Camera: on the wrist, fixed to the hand. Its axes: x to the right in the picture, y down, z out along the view.
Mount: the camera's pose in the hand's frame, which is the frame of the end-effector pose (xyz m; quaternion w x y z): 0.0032 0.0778 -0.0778 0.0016 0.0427 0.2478 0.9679
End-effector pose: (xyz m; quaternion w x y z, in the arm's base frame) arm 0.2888 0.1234 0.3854 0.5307 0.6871 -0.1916 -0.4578
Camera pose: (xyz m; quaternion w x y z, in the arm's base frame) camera 0.3725 0.1358 0.4558 0.4621 -0.0482 -0.5534 0.6913
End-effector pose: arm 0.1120 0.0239 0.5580 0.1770 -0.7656 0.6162 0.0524
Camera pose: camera 0.0272 -0.0190 0.6135 0.1704 -0.5898 -0.7881 0.0446
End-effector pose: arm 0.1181 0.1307 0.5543 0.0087 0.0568 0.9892 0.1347
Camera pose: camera 0.1210 0.1849 0.6501 0.3779 -0.9245 0.0455 0.0195
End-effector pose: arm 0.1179 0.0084 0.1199 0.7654 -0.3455 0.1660 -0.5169
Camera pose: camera 0.1243 -0.0046 0.0108 0.4751 0.3209 0.5023 0.6473
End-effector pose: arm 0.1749 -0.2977 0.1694 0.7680 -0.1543 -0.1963 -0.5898
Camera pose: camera 0.2601 -0.3169 0.1024 0.6273 -0.0113 0.3141 0.7125
